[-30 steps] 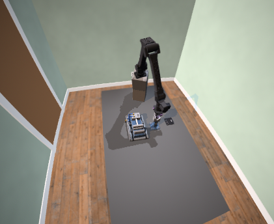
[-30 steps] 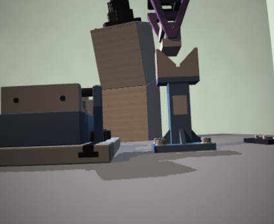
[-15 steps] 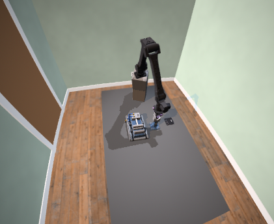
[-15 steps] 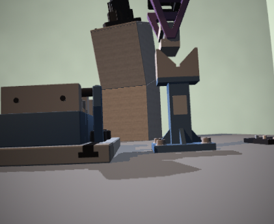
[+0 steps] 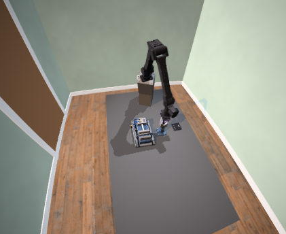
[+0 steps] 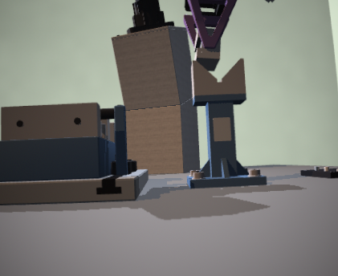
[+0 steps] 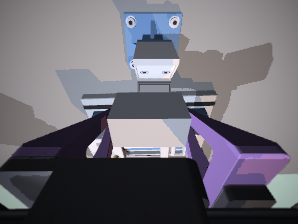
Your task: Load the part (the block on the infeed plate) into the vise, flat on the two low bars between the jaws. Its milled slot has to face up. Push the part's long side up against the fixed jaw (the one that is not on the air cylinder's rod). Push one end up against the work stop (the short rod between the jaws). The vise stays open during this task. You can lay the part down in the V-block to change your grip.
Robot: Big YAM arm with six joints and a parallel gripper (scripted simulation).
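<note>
Right now the part is 10 mm to the right of my hand. Round my hand: dark work stop rod (40 mm ahead, 150 mm to the right, 90 mm below); moving jaw (180 mm to the right, 100 mm below); air cylinder rod (60 mm behind, 180 mm to the right, 100 mm below).
</note>
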